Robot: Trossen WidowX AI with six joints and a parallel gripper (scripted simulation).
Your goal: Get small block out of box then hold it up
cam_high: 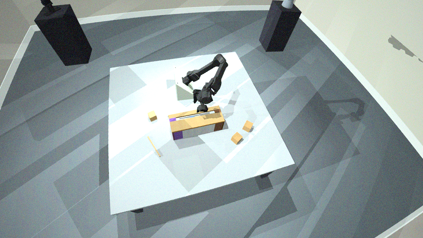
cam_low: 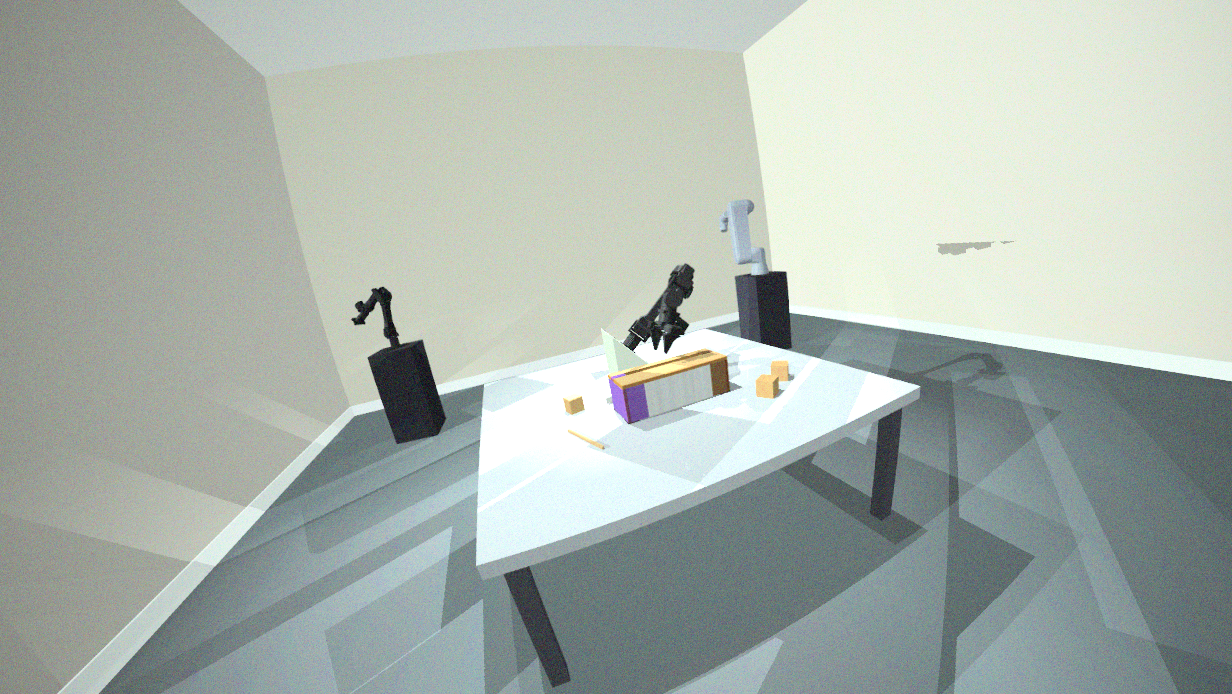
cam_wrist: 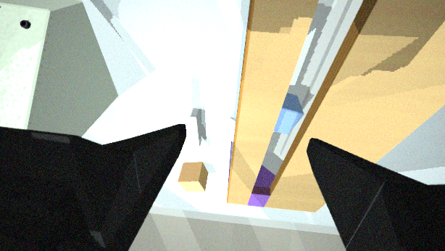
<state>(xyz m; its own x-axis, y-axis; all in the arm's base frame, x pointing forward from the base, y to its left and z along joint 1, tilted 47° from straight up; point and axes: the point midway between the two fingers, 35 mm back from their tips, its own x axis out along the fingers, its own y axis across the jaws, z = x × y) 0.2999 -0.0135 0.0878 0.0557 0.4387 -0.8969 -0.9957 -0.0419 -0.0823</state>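
Right now the light-blue block is 50 mm ahead of my gripper tip, 30 mm to the right of it and 70 mm below it. Round my gripper tip: thin tan stick (180 mm ahead, 330 mm to the right, 160 mm below); then tan cube (60 mm behind, 330 mm to the right, 130 mm below).
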